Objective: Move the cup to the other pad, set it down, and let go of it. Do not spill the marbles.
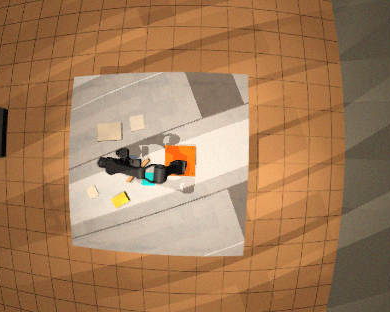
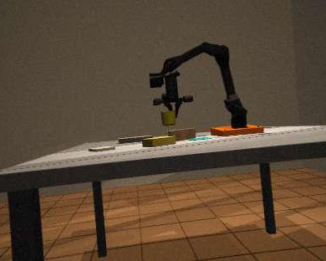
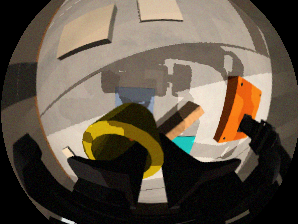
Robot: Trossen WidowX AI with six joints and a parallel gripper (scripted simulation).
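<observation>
My gripper tip is 110 mm above the teal pad, 100 mm to the right of it and 90 mm past it. Also, from my gripper tip: light blue pad 110 mm below, 40 mm ahead; then long wooden bar 90 mm below, 50 mm to the left, 30 mm behind; then olive-yellow cup 20 mm ahead.
</observation>
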